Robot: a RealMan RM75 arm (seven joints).
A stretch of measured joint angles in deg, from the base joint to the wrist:
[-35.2, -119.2, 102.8, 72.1, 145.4, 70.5, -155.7]
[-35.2, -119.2, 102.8, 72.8, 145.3, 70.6, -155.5]
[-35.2, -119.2, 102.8, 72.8, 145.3, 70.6, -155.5]
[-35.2, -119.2, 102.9, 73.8, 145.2, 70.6, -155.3]
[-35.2, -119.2, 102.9, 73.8, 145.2, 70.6, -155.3]
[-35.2, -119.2, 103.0, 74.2, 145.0, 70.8, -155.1]
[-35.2, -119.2, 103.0, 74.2, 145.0, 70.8, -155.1]
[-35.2, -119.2, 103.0, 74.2, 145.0, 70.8, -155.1]
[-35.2, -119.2, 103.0, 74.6, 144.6, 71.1, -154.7]
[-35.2, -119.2, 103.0, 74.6, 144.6, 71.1, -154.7]
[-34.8, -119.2, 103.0, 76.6, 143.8, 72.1, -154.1]
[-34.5, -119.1, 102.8, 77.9, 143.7, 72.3, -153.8]
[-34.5, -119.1, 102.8, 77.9, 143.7, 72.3, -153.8]
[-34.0, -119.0, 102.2, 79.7, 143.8, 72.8, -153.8]
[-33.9, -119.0, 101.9, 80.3, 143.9, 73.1, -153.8]
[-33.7, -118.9, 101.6, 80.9, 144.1, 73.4, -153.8]
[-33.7, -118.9, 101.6, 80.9, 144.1, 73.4, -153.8]
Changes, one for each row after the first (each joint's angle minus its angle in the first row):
[0.0, 0.0, 0.0, 0.7, -0.1, 0.1, 0.2]
[0.0, 0.0, 0.0, 0.7, -0.1, 0.1, 0.2]
[0.0, 0.0, 0.1, 1.7, -0.2, 0.1, 0.4]
[0.0, 0.0, 0.1, 1.7, -0.2, 0.1, 0.4]
[0.0, 0.0, 0.2, 2.1, -0.4, 0.3, 0.6]
[0.0, 0.0, 0.2, 2.1, -0.4, 0.3, 0.6]
[0.0, 0.0, 0.2, 2.1, -0.4, 0.3, 0.6]
[0.0, 0.0, 0.2, 2.5, -0.8, 0.6, 1.0]
[0.0, 0.0, 0.2, 2.5, -0.8, 0.6, 1.0]
[0.4, 0.0, 0.2, 4.5, -1.6, 1.6, 1.6]
[0.7, 0.1, 0.0, 5.8, -1.7, 1.8, 1.9]
[0.7, 0.1, 0.0, 5.8, -1.7, 1.8, 1.9]
[1.2, 0.2, -0.6, 7.6, -1.6, 2.3, 1.9]
[1.3, 0.2, -0.9, 8.2, -1.5, 2.6, 1.9]
[1.5, 0.3, -1.2, 8.8, -1.3, 2.9, 1.9]
[1.5, 0.3, -1.2, 8.8, -1.3, 2.9, 1.9]

